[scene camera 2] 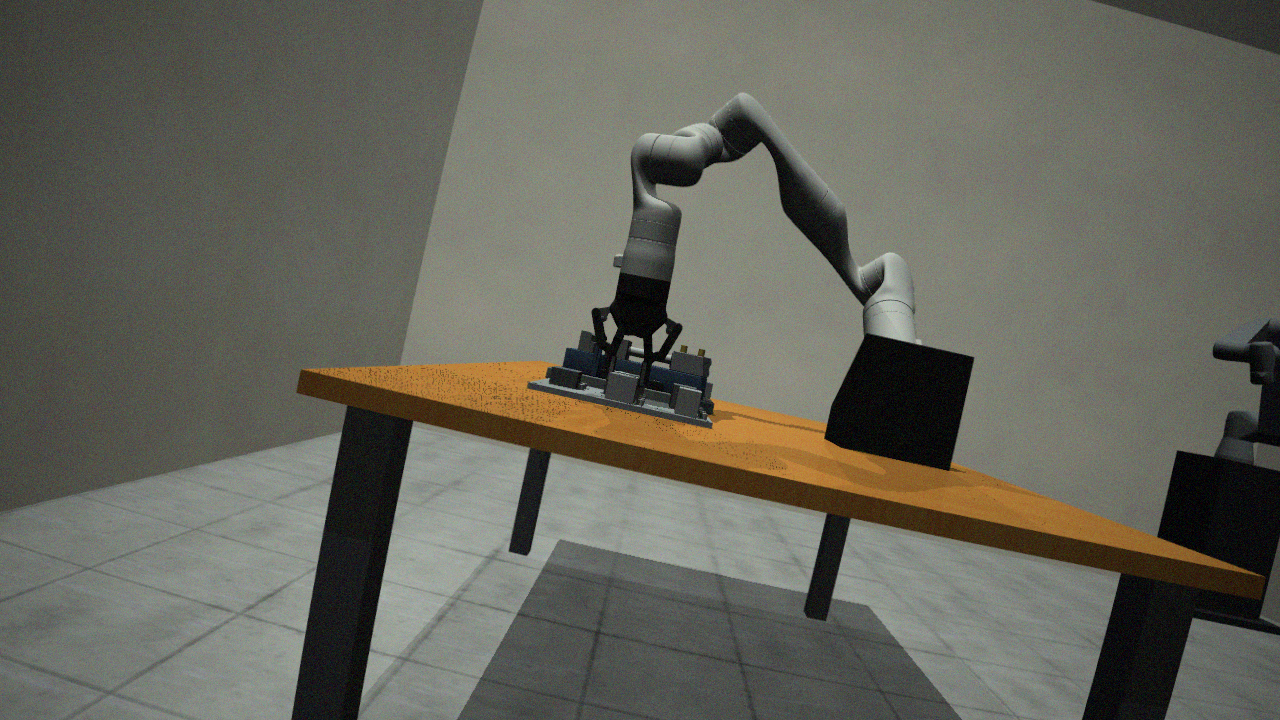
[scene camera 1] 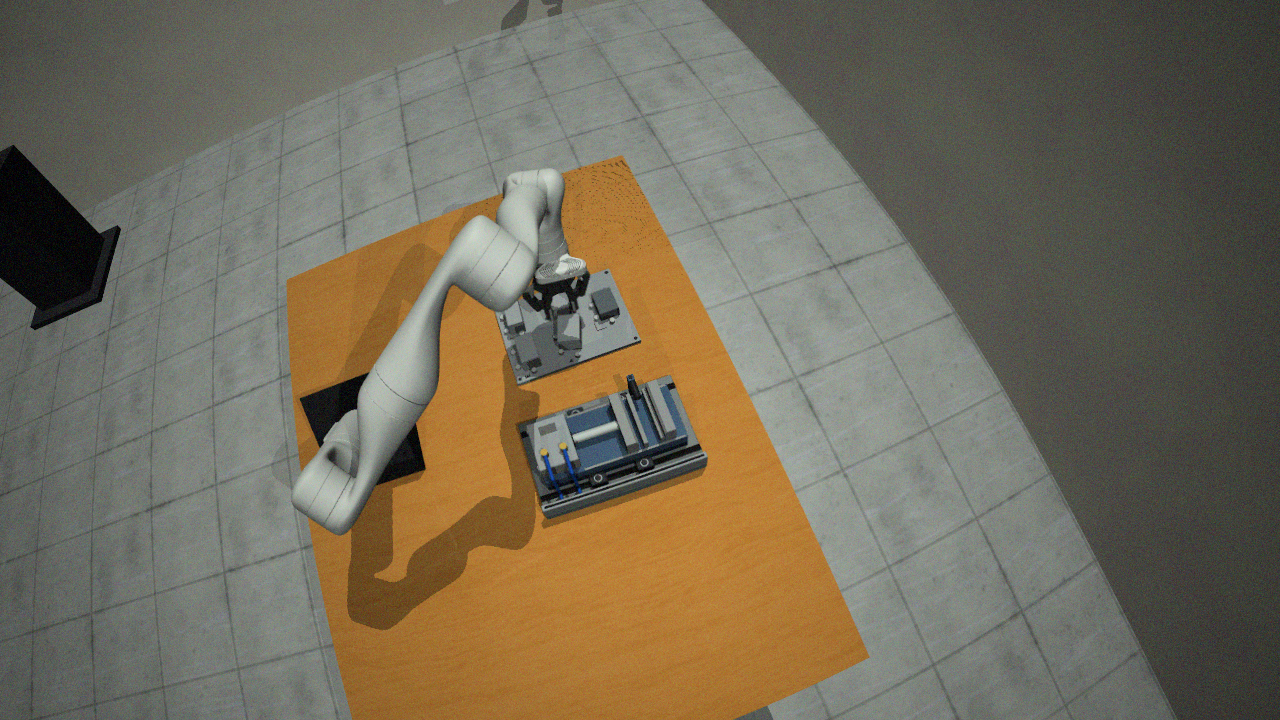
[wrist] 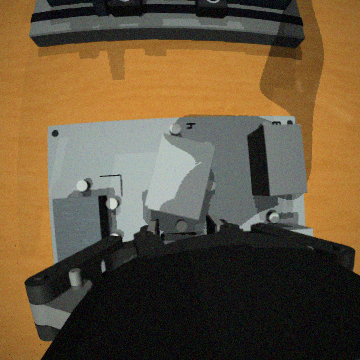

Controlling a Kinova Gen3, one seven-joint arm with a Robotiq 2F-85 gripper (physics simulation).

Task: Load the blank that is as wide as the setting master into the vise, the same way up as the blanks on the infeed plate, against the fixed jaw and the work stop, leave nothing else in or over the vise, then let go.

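Places are measured from the arm's base along level axes (x ahead, y left, z up), in centimetres.
Where they show: gripper, fingertip midpoint: [scene camera 1: 562, 314] [wrist: 182, 227]; arm's base, link origin: [scene camera 2: 894, 385].
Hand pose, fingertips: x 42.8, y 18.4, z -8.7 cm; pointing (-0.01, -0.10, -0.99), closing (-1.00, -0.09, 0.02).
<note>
Each offset is from my fingertips to the top centre of the thing. "spot": to the spot under its first point.
My gripper [scene camera 1: 562, 308] [scene camera 2: 629, 374] [wrist: 182, 227] is low over the infeed plate {dy -0.8, dx -0.2, dz -2.1 cm} [scene camera 1: 613, 337] [wrist: 100, 155], shut on the grey middle block {dy +3.8, dx -0.2, dz +1.4 cm} [scene camera 2: 623, 386] of the row away from the vise. The gripper hides most of this block in the wrist view. A turned grey block {dy -4.3, dx +0.4, dz +1.4 cm} [scene camera 1: 568, 331] [wrist: 187, 170] is in front of the fingers, towards the vise. A darker block {dy +0.3, dx +8.8, dz +0.4 cm} [scene camera 1: 605, 302] [wrist: 77, 220] and a right-hand block {dy -5.9, dx -8.5, dz +1.4 cm} [scene camera 1: 525, 349] [wrist: 282, 160] also sit on the plate. The vise {dy -29.1, dx +1.8, dz +7.0 cm} [scene camera 1: 617, 488] [wrist: 165, 37] stands apart from it, with upright jaws. I cannot tell which piece is the setting master.
Another block {dy +3.0, dx -9.7, dz +1.4 cm} [scene camera 1: 513, 319] [scene camera 2: 686, 399] sits at a plate corner. Small round pins {dy -3.5, dx +9.1, dz -1.3 cm} [wrist: 82, 185] stand on the plate near the blocks. A dark upright post {spot: dy -22.8, dx +8.3, dz +6.6 cm} [scene camera 1: 632, 385] and blue hoses {spot: dy -35.3, dx -9.4, dz +8.0 cm} [scene camera 1: 549, 474] rise on the vise. The black arm base [scene camera 2: 908, 402] stands on the wooden table.
</note>
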